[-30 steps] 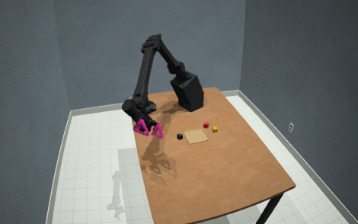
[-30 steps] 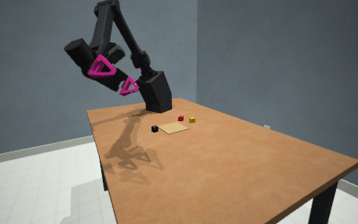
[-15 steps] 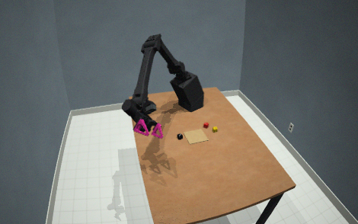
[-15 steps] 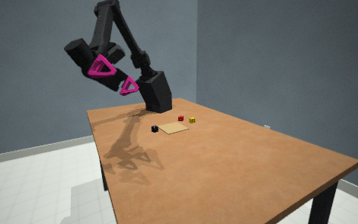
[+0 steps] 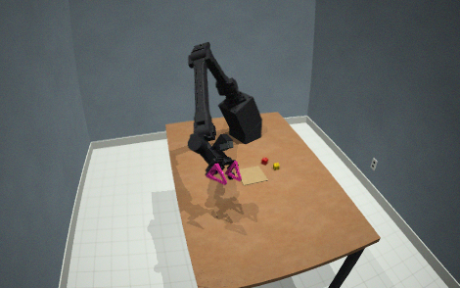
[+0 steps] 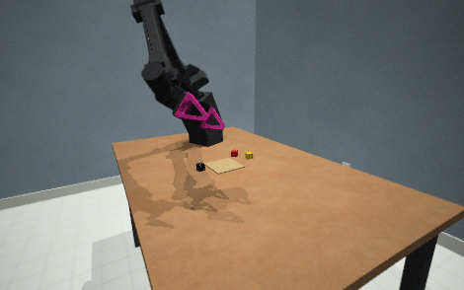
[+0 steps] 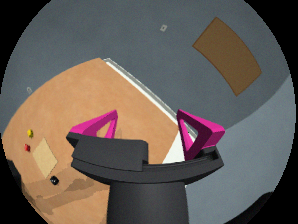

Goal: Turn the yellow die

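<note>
Right now my hand is 40 cm to the right of the yellow die, 35 cm past it and 27 cm above it. Also, from my hand: red die (42 cm behind, 36 cm to the left, 27 cm below); then tan mat (34 cm behind, 28 cm below, 24 cm to the left); then black die (35 cm behind, 27 cm below, 13 cm to the left).
</note>
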